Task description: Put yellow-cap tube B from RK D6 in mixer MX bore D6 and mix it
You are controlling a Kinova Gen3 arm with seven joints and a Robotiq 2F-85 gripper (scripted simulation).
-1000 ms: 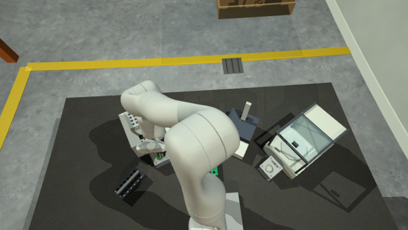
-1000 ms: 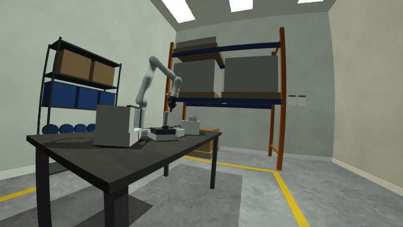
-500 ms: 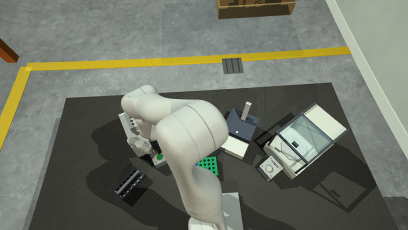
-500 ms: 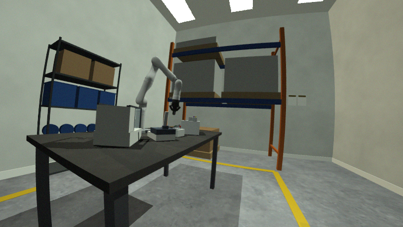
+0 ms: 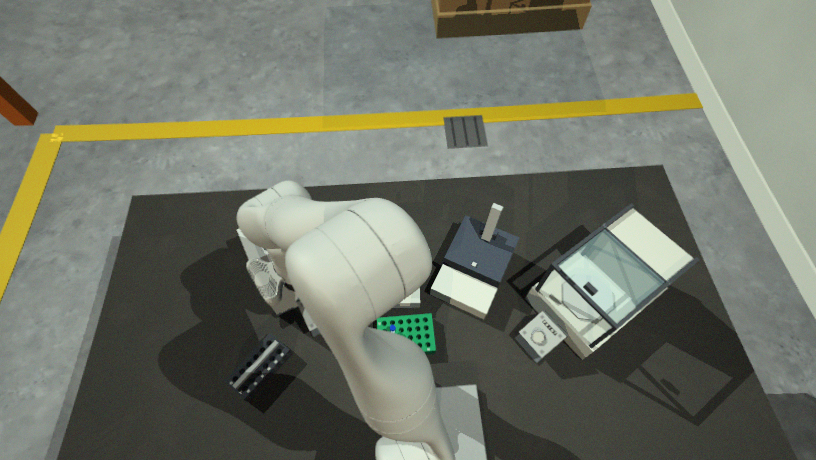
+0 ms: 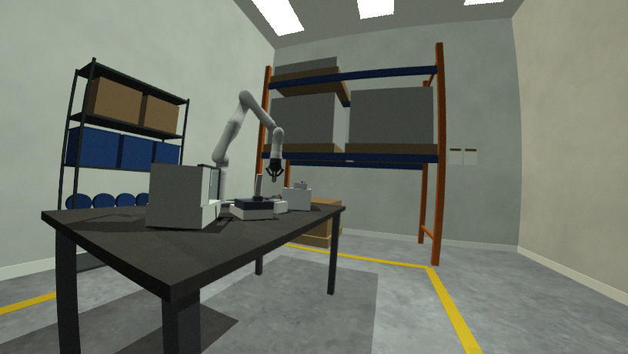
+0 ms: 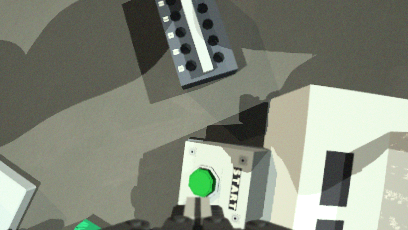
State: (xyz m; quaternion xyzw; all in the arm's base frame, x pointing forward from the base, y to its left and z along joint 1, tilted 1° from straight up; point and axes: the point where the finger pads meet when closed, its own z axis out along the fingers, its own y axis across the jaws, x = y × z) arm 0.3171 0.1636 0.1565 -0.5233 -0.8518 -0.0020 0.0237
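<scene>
Right now my hand is 110 mm above the green start key. Round my hand: magnet block MG (80 mm behind, 140 mm to the left, 160 mm below); tube B (210 mm ahead, 30 mm to the left, 20 mm below); blue-capped tube (40 mm behind, 160 mm to the right, 150 mm below).
</scene>
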